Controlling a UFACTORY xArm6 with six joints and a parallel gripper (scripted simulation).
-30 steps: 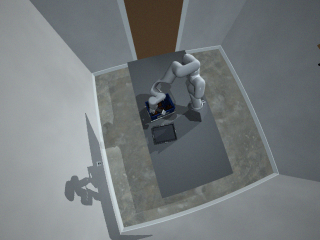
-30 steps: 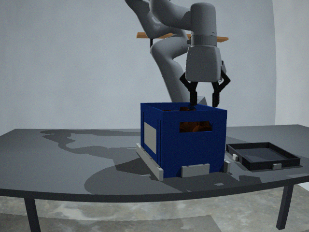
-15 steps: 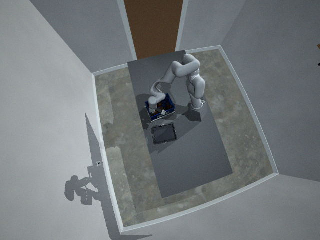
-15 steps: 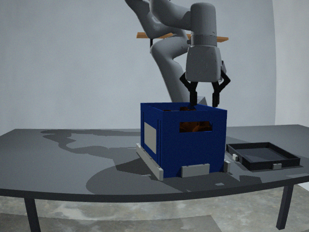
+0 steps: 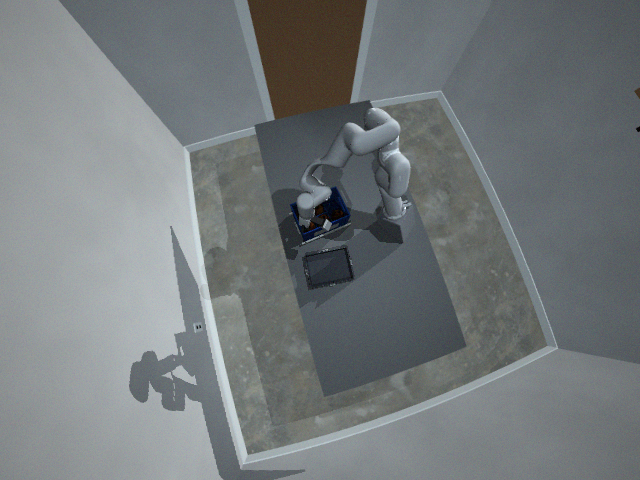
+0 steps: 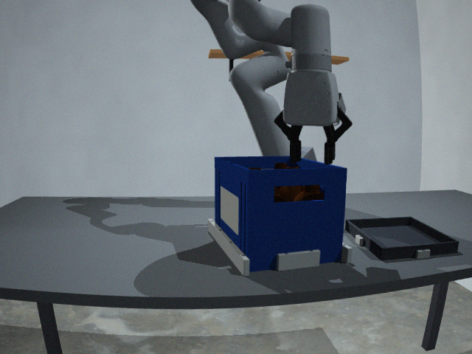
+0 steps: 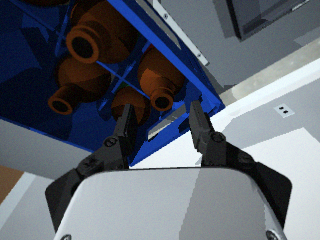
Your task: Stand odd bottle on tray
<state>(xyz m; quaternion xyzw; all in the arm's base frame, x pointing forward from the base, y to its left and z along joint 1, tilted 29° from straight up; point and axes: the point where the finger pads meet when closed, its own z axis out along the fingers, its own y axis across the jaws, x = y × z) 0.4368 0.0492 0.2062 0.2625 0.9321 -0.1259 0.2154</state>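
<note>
My hand is 8 cm past the blue crate, 6 cm to the left of it and 11 cm above it. Round my hand: bottle (7 cm behind, 10 cm to the right, 11 cm below); dark tray (6 cm behind, 23 cm to the left, 18 cm below).
</note>
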